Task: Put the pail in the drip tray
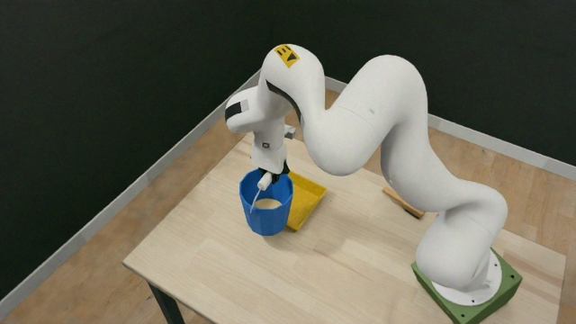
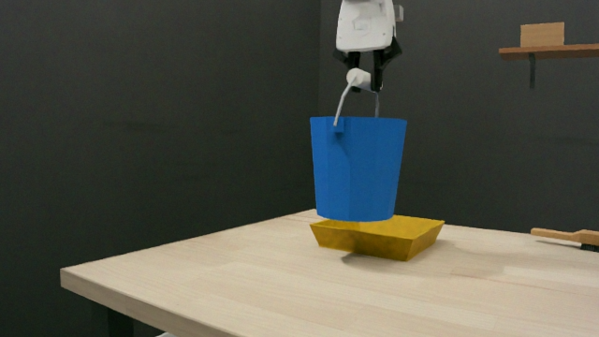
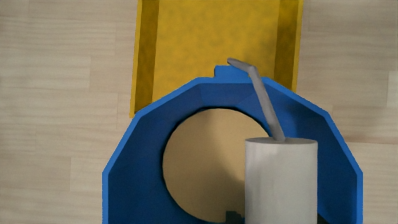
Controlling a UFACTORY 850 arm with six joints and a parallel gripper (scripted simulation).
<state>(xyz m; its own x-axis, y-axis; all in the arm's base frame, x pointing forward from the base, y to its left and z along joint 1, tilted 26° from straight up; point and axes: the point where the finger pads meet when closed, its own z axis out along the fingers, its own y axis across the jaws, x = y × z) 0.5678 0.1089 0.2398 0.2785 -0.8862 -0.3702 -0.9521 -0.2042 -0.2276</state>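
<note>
Now: the blue pail 100 mm below my hand and 10 mm ahead of it. Also, from my hand: pail handle 30 mm below; yellow drip tray 320 mm below, 150 mm to the right, 60 mm ahead.
</note>
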